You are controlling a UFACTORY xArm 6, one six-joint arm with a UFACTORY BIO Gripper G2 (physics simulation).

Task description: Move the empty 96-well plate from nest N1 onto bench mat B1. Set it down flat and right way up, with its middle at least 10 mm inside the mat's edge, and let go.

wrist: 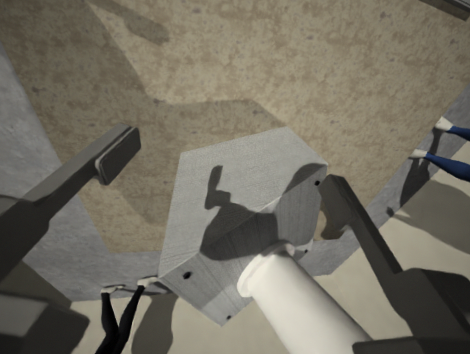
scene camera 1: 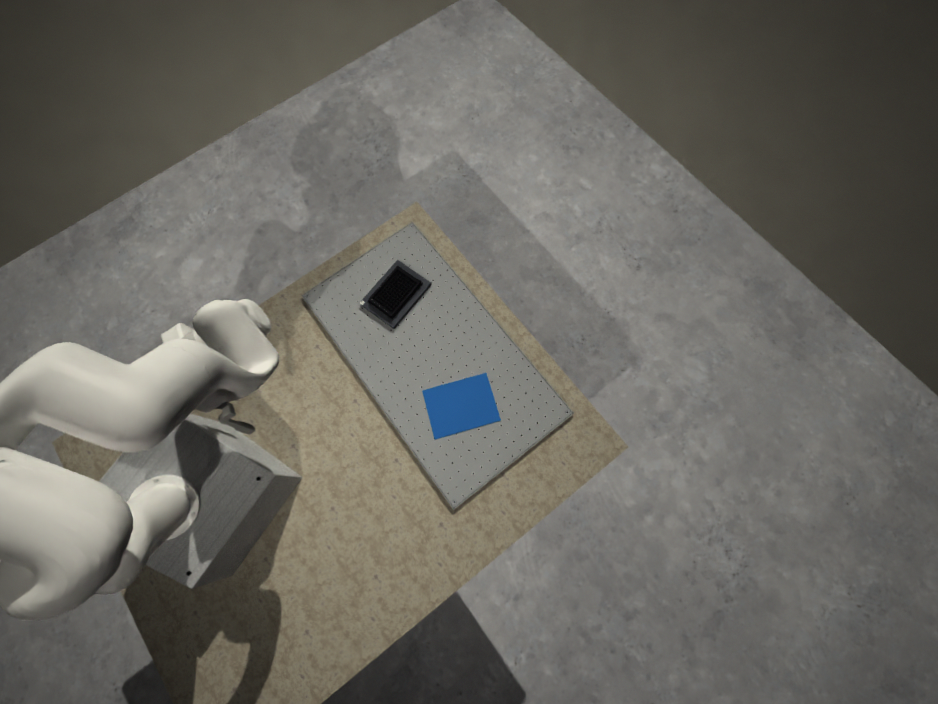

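Observation:
The black 96-well plate sits in the dark nest near the upper end of the perforated board, in the scene view. The blue bench mat lies on the same board, toward its lower right end, with nothing on it. My gripper is open, its two fingers wide apart in the wrist view with nothing between them. In the scene view the gripper is mostly hidden under the arm, left of the board and well away from the plate and the mat. Neither plate nor mat shows in the wrist view.
The perforated grey board lies on a tan surface. A grey block stands at the arm's base, below the gripper. The white arm reaches over it. People's legs show beyond the table in the wrist view.

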